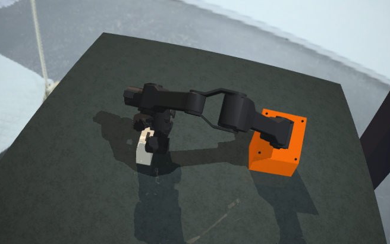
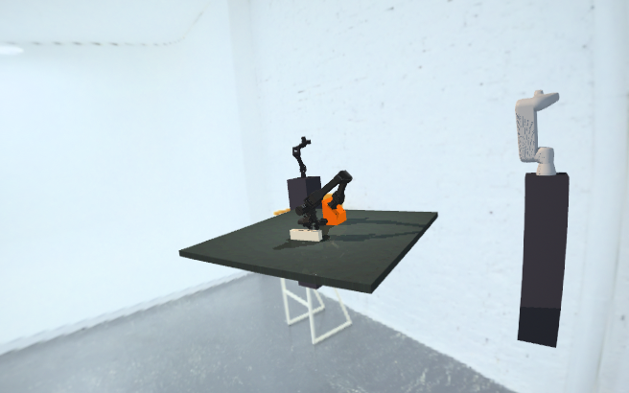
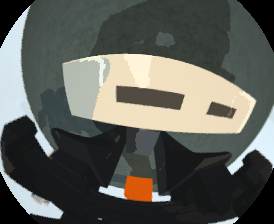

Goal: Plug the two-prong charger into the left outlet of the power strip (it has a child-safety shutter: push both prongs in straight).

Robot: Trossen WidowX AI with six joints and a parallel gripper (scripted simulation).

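The dark two-prong charger is 2 cm ahead of my gripper tip and 1 cm above it.
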